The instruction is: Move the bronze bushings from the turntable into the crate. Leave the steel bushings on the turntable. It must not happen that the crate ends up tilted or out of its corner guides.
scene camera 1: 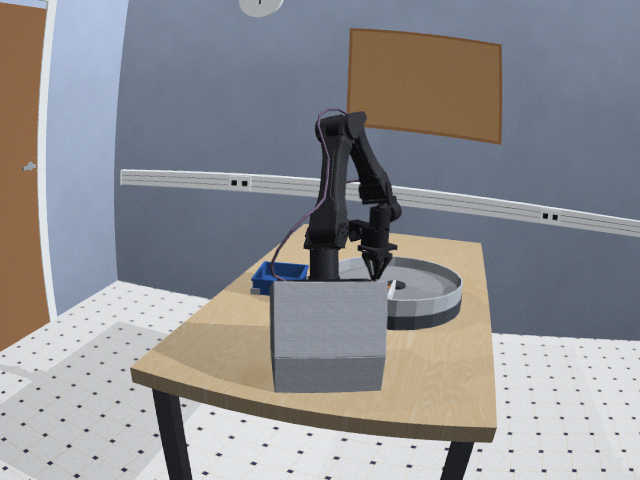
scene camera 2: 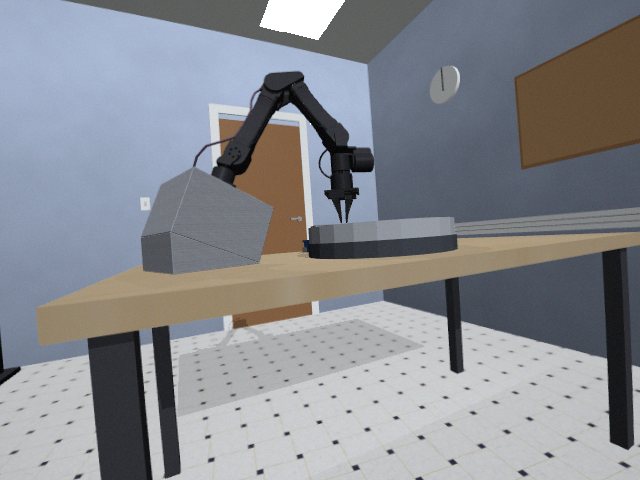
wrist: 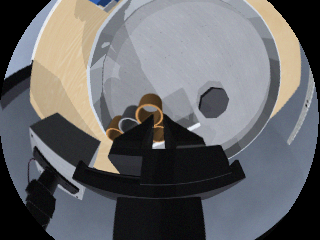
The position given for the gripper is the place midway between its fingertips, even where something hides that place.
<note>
In view: the gripper (scene camera 1: 375,279) and a grey turntable (scene camera 1: 411,284).
The gripper shows as well in scene camera 2 (scene camera 2: 344,223) and in the wrist view (wrist: 158,118). The grey turntable is seen too in the wrist view (wrist: 195,63).
</note>
